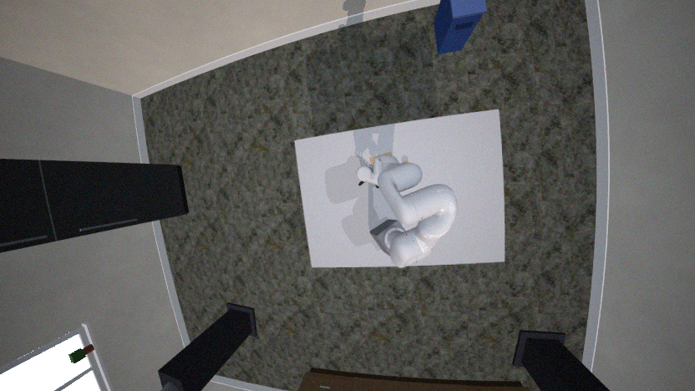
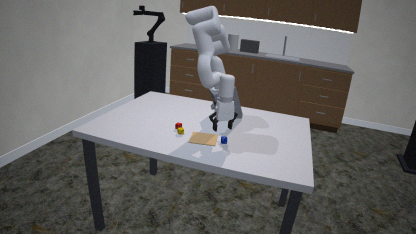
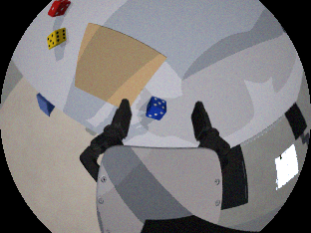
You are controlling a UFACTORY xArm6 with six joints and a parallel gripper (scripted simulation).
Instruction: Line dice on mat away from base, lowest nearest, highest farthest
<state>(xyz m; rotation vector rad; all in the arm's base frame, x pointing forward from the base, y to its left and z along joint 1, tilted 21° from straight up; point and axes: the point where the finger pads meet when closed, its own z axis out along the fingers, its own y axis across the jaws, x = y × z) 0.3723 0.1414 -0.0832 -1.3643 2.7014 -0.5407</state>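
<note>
The red die is 1 cm ahead of my hand, 26 cm to the right of it and 5 cm below it. From my hand the other things lie so: yellow die (6 cm ahead, 22 cm to the right, 5 cm below); then blue die (3 cm ahead, 3 cm to the left, 5 cm below); then tan mat (5 cm ahead, 8 cm to the right, 6 cm below).
</note>
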